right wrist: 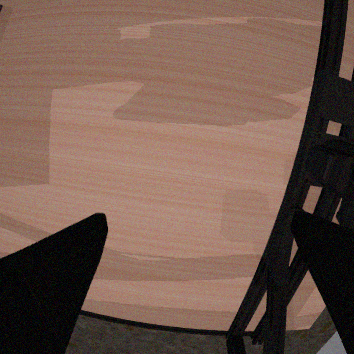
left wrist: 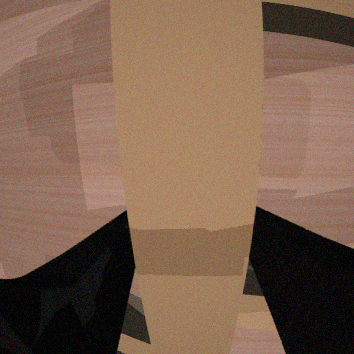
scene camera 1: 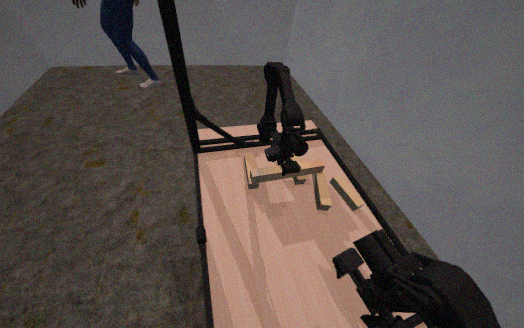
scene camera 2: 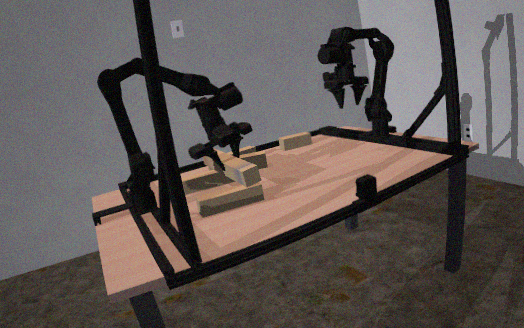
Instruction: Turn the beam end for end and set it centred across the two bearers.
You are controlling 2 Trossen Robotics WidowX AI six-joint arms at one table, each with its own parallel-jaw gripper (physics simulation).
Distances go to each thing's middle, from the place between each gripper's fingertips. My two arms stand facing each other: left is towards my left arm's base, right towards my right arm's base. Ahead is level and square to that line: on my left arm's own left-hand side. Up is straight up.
My right gripper is now 4 cm short of the beam [scene camera 2: 246, 173], 47 cm to the right of it and 9 cm above it.
The beam is 3 cm ahead of my left hand.
